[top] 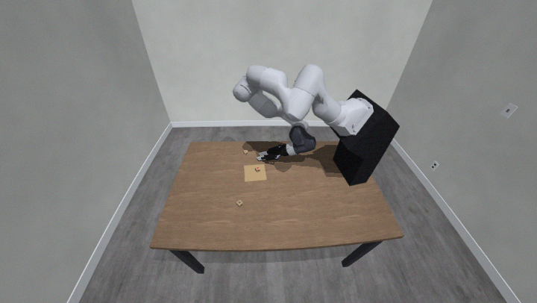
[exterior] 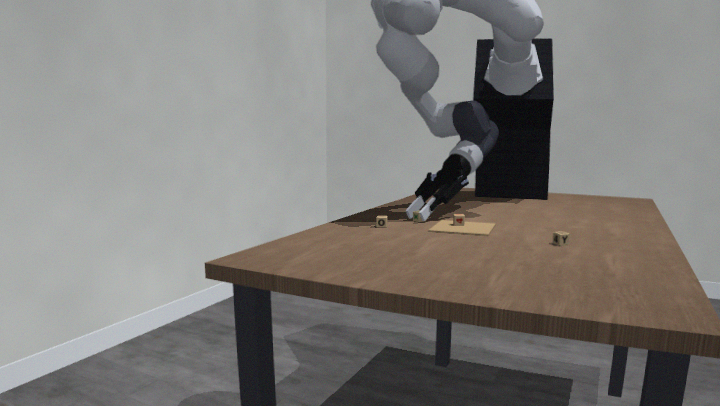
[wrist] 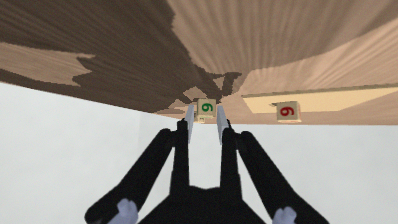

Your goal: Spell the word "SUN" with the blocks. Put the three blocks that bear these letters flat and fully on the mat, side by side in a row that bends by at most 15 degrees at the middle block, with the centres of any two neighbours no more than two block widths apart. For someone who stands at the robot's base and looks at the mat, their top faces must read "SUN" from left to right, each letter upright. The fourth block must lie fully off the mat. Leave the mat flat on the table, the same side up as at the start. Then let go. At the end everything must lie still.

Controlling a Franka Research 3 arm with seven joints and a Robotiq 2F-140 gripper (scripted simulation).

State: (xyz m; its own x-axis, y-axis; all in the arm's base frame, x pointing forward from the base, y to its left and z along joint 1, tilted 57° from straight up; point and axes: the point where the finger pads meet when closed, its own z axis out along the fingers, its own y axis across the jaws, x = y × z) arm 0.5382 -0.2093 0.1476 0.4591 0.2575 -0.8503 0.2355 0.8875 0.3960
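Now: hand 1 cm short of the U block and 2 cm above it. The rest, counted from my hand: S block 11 cm ahead, 7 cm to the right, 2 cm below; tan mat 7 cm ahead, 12 cm to the left, 3 cm below.
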